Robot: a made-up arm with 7 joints.
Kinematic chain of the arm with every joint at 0, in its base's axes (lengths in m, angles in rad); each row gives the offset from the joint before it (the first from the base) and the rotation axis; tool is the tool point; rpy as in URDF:
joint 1: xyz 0 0 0.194 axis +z
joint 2: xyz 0 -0.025 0.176 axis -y
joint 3: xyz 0 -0.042 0.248 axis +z
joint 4: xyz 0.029 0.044 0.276 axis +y
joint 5: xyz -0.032 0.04 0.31 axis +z
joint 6: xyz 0 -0.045 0.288 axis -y
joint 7: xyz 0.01 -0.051 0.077 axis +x
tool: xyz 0 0 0 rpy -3.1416 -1.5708 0
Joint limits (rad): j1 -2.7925..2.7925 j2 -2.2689..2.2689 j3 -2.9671..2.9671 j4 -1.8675..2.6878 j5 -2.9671..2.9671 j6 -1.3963..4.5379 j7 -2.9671..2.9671
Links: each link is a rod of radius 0.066 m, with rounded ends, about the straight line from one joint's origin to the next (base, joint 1, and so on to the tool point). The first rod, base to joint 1, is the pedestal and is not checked.
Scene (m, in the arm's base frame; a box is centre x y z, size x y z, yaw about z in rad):
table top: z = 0
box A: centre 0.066 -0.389 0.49 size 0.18 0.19 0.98 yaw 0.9
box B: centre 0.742 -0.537 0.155 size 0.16 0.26 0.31 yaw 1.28
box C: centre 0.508 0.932 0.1 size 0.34 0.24 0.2 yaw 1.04
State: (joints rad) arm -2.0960 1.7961 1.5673 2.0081 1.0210 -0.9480 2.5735
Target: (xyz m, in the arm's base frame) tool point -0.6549 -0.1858 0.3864
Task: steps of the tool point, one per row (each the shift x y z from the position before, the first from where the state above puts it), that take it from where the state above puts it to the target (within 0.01 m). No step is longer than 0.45 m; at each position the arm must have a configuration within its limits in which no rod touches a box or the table.
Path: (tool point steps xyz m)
1: 0.1030 0.0350 0.1869
2: 0.0143 -0.0233 0.2435
3: -0.0942 -0.0774 0.2452
4: -0.1971 -0.1057 0.1945
5: -0.2703 -0.0987 0.1094
6: -0.3752 -0.1031 -0.2175
7: -0.2675 0.0915 -0.3085
8: -0.0782 0.2148 -0.3095

